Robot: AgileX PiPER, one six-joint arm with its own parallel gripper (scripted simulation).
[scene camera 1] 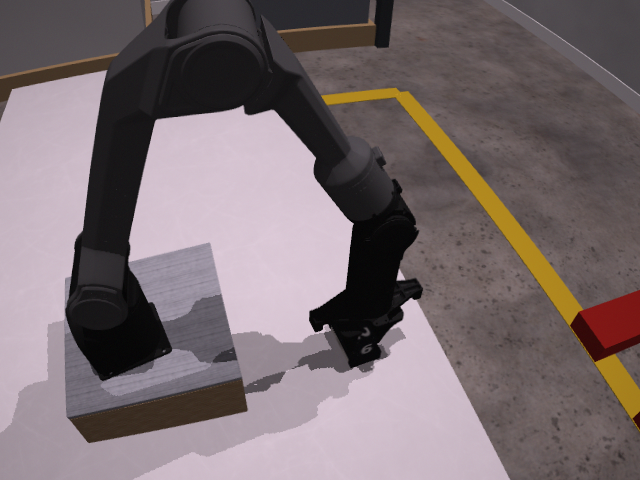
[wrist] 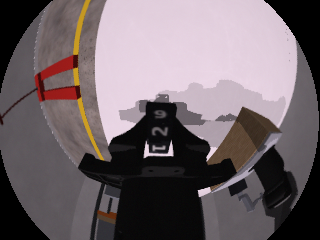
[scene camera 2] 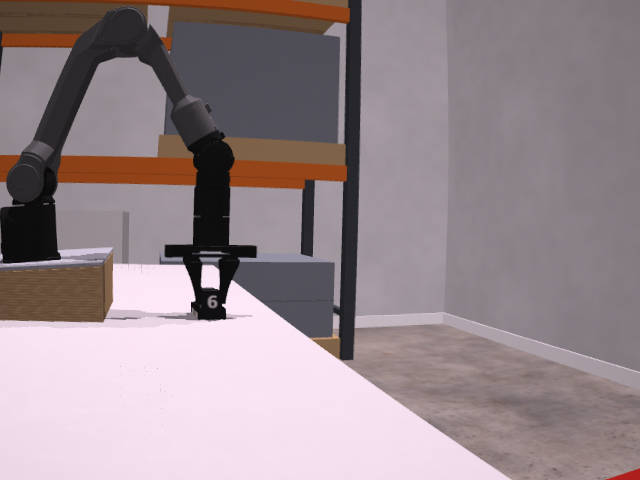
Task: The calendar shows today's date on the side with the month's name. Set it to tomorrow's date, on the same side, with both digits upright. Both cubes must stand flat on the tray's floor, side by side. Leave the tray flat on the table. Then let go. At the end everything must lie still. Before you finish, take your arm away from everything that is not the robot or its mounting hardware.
Path:
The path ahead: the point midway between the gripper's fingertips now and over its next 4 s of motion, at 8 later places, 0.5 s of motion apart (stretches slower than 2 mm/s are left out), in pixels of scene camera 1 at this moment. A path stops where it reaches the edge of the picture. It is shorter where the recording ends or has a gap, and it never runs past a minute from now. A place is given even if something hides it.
My gripper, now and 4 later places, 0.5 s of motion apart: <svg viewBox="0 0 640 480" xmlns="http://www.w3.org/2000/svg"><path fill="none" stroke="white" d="M361 342L364 321L367 302L368 294L374 261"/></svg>

